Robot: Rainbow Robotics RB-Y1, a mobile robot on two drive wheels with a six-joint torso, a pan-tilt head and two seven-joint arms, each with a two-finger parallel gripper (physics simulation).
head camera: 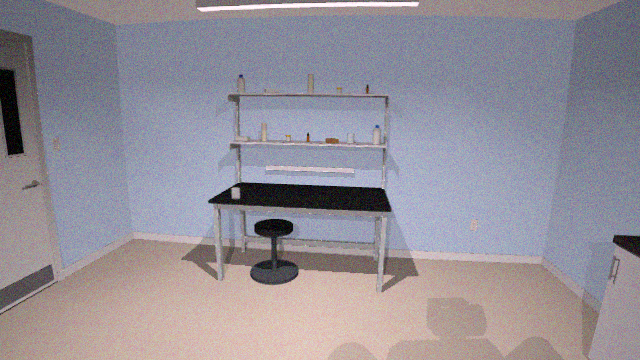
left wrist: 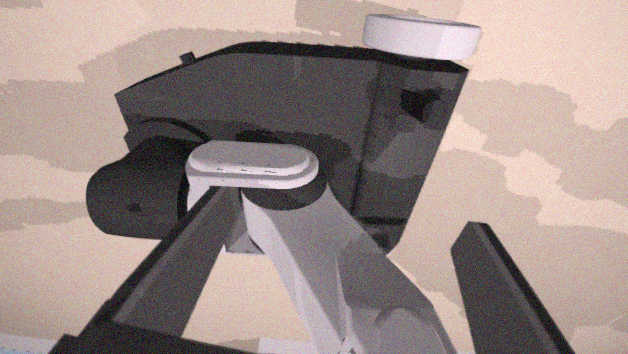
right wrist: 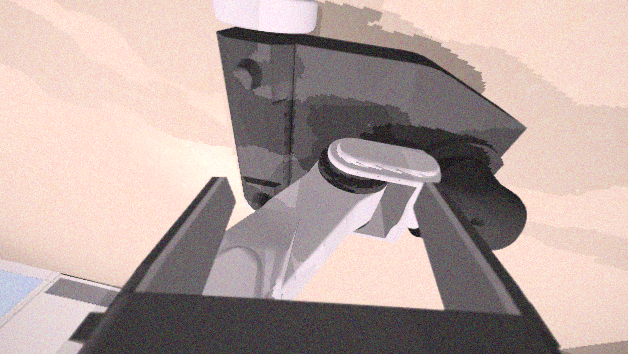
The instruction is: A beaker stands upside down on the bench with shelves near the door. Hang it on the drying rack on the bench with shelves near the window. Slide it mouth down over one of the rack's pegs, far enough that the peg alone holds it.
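Places are measured from the robot's base along level axes (x down, y left, z ahead), in centimetres.
Pixels of known places: left gripper, fingertip midpoint: (left wrist: 342,219); right gripper, fingertip midpoint: (right wrist: 322,191).
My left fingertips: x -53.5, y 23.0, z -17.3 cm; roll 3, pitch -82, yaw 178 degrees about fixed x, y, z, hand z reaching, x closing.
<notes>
Behind a point stands the place of what it marks.
A small pale beaker (head camera: 235,193) {z 258.0, x -81.4, y 67.0 cm} stands on the left end of the black-topped bench with shelves (head camera: 310,198) {z 264.0, x -76.3, y 2.9 cm}, across the room near the door; it is too small to tell which way up it is. The drying rack and the window bench do not show in the head view. My left gripper (left wrist: 342,219) {z -17.3, x -53.5, y 23.0 cm} is open, with nothing between its fingers. My right gripper (right wrist: 322,191) {z -17.3, x -53.4, y -22.4 cm} is open too, with nothing between its fingers. Both hang beside my own base, far from the beaker, and neither shows in the head view.
A black stool (head camera: 273,228) {z 263.4, x -48.4, y 35.5 cm} stands at the bench's front, left of its middle. Bottles and small containers stand on the upper shelf (head camera: 290,95) {z 302.4, x -165.8, y 23.1 cm} and lower shelf (head camera: 295,144) {z 290.0, x -120.9, y 17.5 cm}. A door (head camera: 22,215) {z 222.3, x -69.3, y 233.4 cm} is at the left, a white cabinet (head camera: 617,305) {z 125.1, x -55.6, y -160.6 cm} at the right edge.
</notes>
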